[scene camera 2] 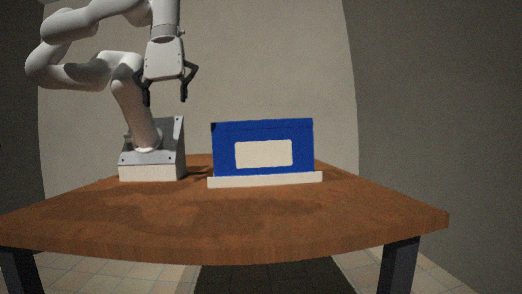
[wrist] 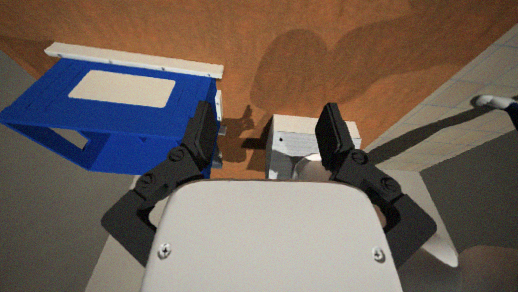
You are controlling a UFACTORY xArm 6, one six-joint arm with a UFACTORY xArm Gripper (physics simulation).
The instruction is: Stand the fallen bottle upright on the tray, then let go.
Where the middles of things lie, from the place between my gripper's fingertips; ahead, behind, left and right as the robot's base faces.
Right now my hand is 24 cm short of the white strip [scene camera 2: 301,177], 21 cm above it and 10 cm to the right of it.
